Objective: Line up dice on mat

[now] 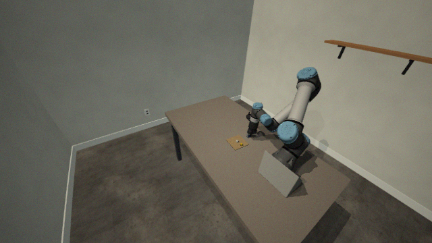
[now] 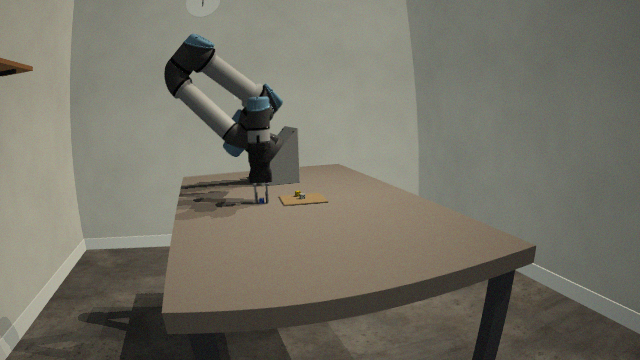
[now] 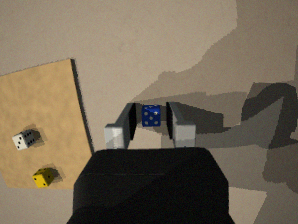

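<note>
Now: hand 1 cm above the blue die. Also, from my hand: yellow die: 4 cm behind, 13 cm to the left, 1 cm below; then tan mat: 14 cm to the left, 2 cm below; then white die: 14 cm to the left, 1 cm below.
</note>
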